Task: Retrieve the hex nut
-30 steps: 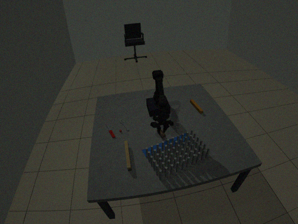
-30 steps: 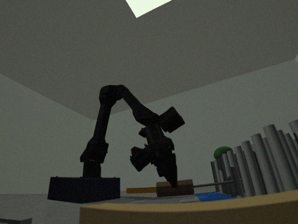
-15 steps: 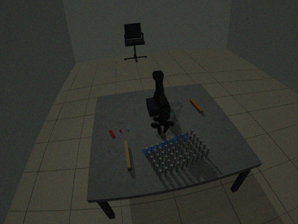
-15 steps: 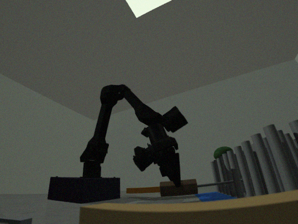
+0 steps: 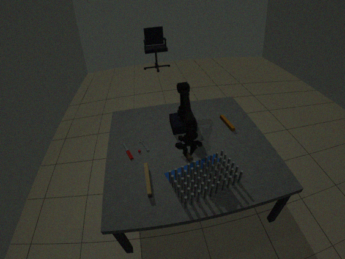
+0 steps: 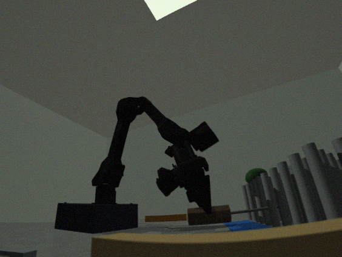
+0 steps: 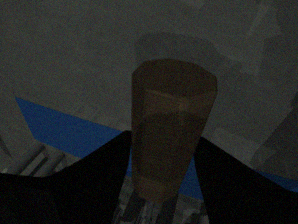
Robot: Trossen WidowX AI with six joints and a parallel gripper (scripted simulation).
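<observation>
My gripper tip is now 80 mm short of the blue taped strip, 10 mm to the right of it and 40 mm above it. From my gripper tip the other things lie so: red-handled tool 260 mm behind, 390 mm to the right, 30 mm below; orange block 260 mm behind, 490 mm to the left, 20 mm below; red ball 210 mm behind, 300 mm to the right, 30 mm below.
</observation>
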